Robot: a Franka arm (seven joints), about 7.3 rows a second.
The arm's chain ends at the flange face. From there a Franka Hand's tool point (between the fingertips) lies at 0.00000 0.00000 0.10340 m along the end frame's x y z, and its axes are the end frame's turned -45 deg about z.
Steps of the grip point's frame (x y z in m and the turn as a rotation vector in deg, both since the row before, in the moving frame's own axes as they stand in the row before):
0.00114 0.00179 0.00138 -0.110 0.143 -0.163
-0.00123 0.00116 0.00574 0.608 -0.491 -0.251
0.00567 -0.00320 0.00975 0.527 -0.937 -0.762
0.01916 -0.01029 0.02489 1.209 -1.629 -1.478
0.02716 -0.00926 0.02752 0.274 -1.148 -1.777
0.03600 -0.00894 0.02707 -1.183 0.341 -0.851
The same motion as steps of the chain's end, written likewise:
0.00175 0.00050 0.00138 0.023 0.179 -0.163
0.00135 0.00184 0.00575 0.083 -0.777 -0.251
0.00361 -0.00681 0.00977 -0.290 -1.035 -0.762
0.00989 -0.02141 0.02495 -0.297 -2.007 -1.478
0.01445 -0.02690 0.02754 -0.618 -1.006 -1.777
0.01718 -0.03284 0.02709 -0.595 1.078 -0.851

